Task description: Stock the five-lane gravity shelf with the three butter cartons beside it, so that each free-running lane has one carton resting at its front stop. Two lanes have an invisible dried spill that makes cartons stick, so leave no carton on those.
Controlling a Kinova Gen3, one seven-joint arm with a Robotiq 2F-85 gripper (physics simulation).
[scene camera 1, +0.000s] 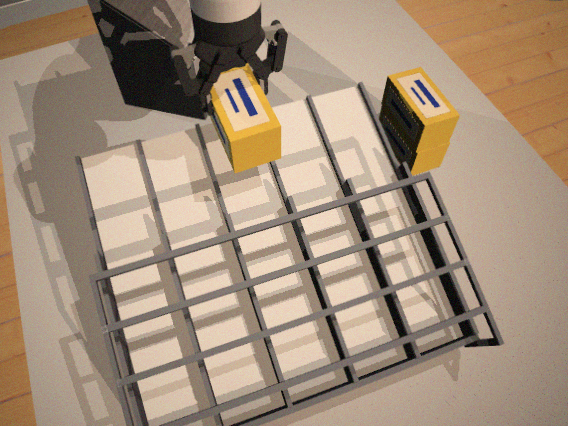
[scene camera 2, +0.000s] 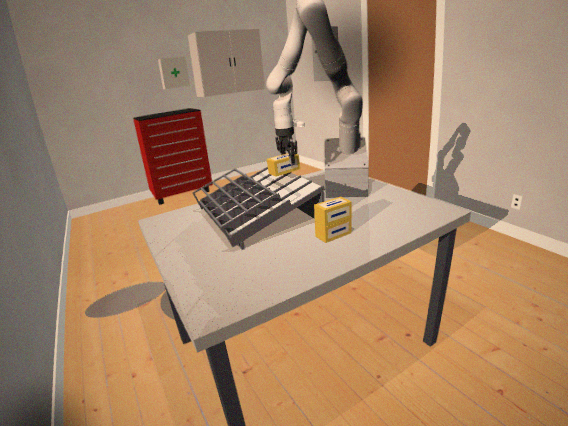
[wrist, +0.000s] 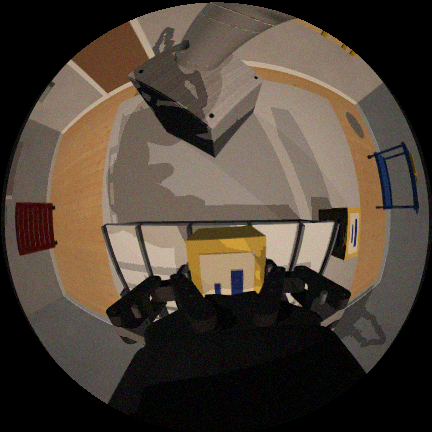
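Pixels of known places: gripper, between the fingertips: (scene camera 1: 234, 103) (scene camera 2: 288, 162) (wrist: 226, 266); arm's base, origin of its link: (scene camera 2: 348, 147) (wrist: 197, 56).
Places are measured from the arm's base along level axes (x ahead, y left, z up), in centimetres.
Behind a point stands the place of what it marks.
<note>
My gripper (scene camera 1: 235, 97) @[x 34.9, y 8.1, z -0.1 cm] (scene camera 2: 287, 159) @[x 34.9, y 8.1, z -0.1 cm] (wrist: 226, 266) @[x 34.9, y 8.1, z -0.1 cm] is shut on a yellow butter carton (scene camera 1: 255, 150) @[x 43.3, y 9.2, z -0.4 cm] (scene camera 2: 275, 167) @[x 42.3, y 12.4, z 0.2 cm] (wrist: 227, 245) @[x 32.0, y 7.7, z 3.2 cm]. The carton is over the high rear end of the middle lane of the gravity shelf (scene camera 1: 117, 180) @[x 37.7, y -9.6, z -7.9 cm] (scene camera 2: 265, 220) (wrist: 280, 245) @[x 33.7, y 17.1, z -7.6 cm], its long side roughly along the lane. Whether it touches the lane is unclear. Beside the shelf, an upper carton (scene camera 1: 440, 122) @[x 36.7, y 39.3, z -9.3 cm] (scene camera 2: 339, 214) @[x 30.0, y 42.1, z -12.3 cm] (wrist: 352, 232) @[x 30.6, y 37.9, z -8.7 cm] stands on a lower carton (scene camera 1: 430, 157) @[x 36.9, y 39.9, z -17.8 cm] (scene camera 2: 339, 231) @[x 30.0, y 41.9, z -19.2 cm]. No carton shows on the visible lane surfaces; the spill does not show.
Raised grey bars (scene camera 1: 447, 218) @[x 55.2, y 31.2, z -5.8 cm] cross over the shelf's front half, and dark dividers separate the lanes. The robot's box-shaped base (scene camera 2: 345, 172) @[x 7.2, y 8.6, z -9.3 cm] (wrist: 200, 90) @[x 9.0, y 1.7, z -3.6 cm] stands behind the shelf on the grey table (scene camera 2: 280, 280) @[x 59.0, y 56.8, z -21.7 cm]. A red cabinet (scene camera 2: 175, 155) stands away from the table.
</note>
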